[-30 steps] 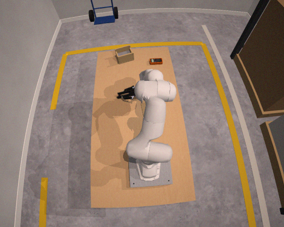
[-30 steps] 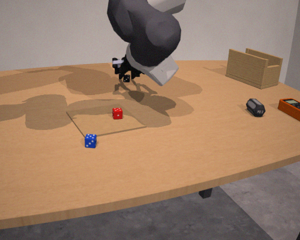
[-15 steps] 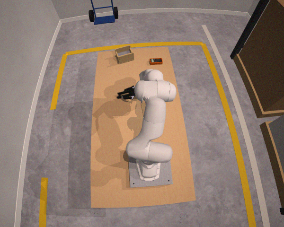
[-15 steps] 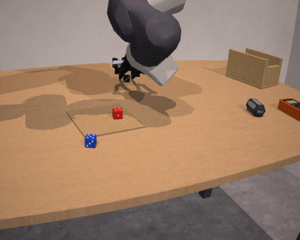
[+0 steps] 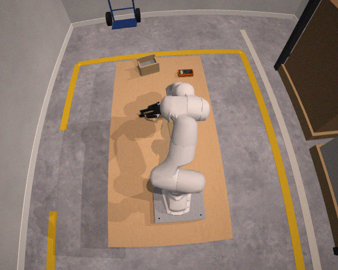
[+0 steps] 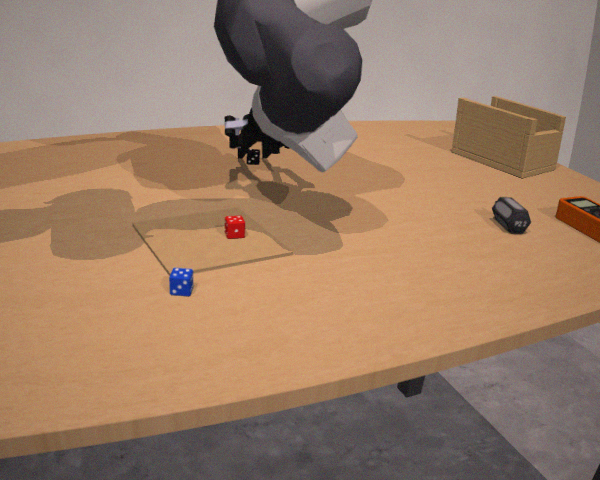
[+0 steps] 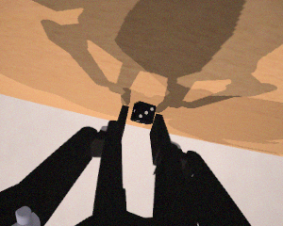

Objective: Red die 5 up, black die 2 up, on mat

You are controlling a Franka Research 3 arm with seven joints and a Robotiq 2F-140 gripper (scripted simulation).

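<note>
Right now the black die is 10 mm to the left of my hand and 20 mm below it. From my hand the other things lie so: dark grey device 260 mm ahead, 300 mm to the right, 10 mm below; then red die 110 mm behind, 260 mm to the right, 20 mm below; then thin tan mat 140 mm behind, 250 mm to the right, 30 mm below.
</note>
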